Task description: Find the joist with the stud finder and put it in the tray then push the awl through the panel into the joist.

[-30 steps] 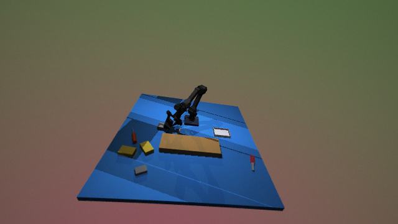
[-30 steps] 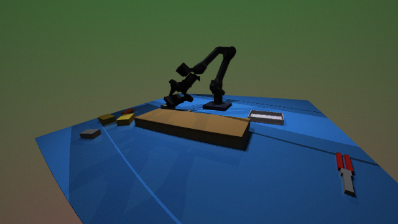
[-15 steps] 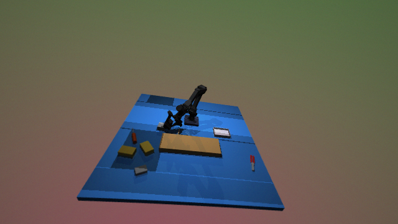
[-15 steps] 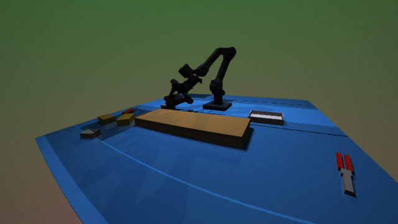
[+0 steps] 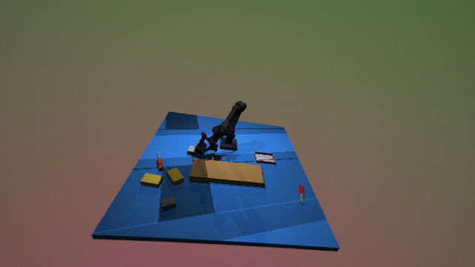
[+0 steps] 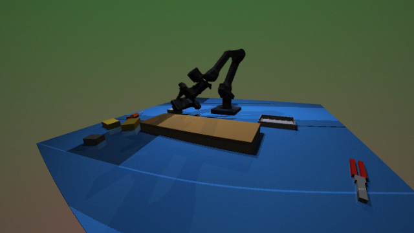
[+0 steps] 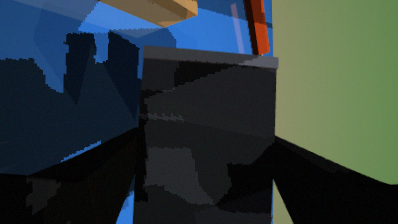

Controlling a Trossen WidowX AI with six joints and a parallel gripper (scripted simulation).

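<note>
The grey block lies 6 cm to the right of my gripper tip, 5 cm below it and 3 cm behind it. The rest, counted from my gripper tip: stud finder: 3 cm behind, 2 cm below, 1 cm to the right; grey tray: 55 cm to the left, 6 cm below, 3 cm ahead.
</note>
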